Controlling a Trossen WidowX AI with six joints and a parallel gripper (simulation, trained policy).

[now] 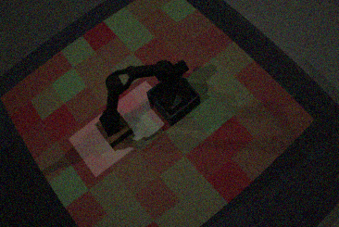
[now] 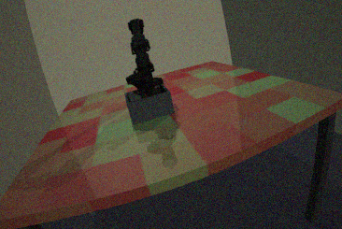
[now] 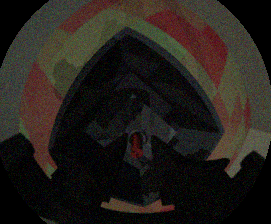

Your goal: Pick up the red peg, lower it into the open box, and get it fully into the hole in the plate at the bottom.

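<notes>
The red peg is 10 mm behind my gripper tip and 10 mm to the left of it. Also, from my gripper tip: dark box (10 mm to the left, 40 mm below).
</notes>
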